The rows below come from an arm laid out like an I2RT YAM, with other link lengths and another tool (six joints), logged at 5 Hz.
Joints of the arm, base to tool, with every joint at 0 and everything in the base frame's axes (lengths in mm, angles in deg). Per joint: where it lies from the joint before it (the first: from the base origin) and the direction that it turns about. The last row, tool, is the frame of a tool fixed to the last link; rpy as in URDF.
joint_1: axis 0 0 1 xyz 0.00 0.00 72.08
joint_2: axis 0 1 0 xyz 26.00 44.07 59.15
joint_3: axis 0 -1 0 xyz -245.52 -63.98 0.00
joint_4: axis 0 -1 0 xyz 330.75 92.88 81.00
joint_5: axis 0 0 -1 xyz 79.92 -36.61 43.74
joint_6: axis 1 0 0 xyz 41.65 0.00 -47.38
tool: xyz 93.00 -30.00 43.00 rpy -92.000 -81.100 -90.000
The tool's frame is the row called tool.
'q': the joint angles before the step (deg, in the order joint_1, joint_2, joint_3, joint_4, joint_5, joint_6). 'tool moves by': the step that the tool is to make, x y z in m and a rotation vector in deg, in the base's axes. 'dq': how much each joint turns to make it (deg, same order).
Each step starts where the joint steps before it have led.
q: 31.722 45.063 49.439 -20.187 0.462 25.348
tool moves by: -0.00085 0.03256 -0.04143 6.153 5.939 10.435
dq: 0.074 0.841 -4.918 4.448 -12.313 5.093
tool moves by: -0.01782 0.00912 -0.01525 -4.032 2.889 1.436
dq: 3.244 -0.884 -0.135 -5.583 2.295 -1.087
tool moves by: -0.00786 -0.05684 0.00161 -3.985 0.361 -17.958
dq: 0.284 -5.076 -0.826 -6.821 17.972 4.378
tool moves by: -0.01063 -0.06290 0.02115 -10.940 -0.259 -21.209
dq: -0.204 1.601 5.331 -10.574 22.806 1.920
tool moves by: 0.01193 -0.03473 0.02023 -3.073 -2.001 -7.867
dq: -5.656 1.703 2.760 0.311 3.774 -2.413
